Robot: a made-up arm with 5 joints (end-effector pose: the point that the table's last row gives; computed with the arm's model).
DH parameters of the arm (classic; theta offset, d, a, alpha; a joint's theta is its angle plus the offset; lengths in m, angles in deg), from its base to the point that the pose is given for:
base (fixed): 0 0 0.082 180
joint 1: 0 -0.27 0.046 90
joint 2: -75.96 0 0.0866 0
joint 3: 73.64 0 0.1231 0
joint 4: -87.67 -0.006 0 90
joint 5: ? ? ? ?
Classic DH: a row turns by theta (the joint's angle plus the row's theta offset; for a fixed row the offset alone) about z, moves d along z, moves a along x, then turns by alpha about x.
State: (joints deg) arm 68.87 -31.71 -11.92 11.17 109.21
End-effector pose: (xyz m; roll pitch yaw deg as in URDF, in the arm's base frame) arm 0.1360 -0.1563 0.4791 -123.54 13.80 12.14
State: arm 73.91 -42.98 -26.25 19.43 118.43
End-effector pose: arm 0.1009 -0.0871 0.5168 -142.69 16.22 -4.04
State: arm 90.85 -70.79 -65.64 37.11 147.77
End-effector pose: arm 0.0779 0.1305 0.4687 174.63 -7.61 -55.47
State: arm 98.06 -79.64 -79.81 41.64 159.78
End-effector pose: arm 0.1017 0.1819 0.4071 168.35 -25.42 -72.41
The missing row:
joint 5: -2.79 -0.071 0 0
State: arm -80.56 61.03 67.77 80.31 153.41
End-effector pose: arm 0.0870 -0.0064 0.2279 138.63 -49.57 129.72
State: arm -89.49 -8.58 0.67 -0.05 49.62
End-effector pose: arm 0.0902 0.2456 0.3879 -100.84 -42.66 -173.12
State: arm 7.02 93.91 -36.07 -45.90 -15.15
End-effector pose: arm 0.3468 -0.0387 0.1271 55.51 -68.55 -64.42
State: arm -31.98 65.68 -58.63 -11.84 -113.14
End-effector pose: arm 0.3606 0.1668 0.2812 95.31 25.83 -55.70
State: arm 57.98 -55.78 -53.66 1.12 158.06
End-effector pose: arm 0.0347 0.0643 0.5164 172.12 -16.58 -32.10
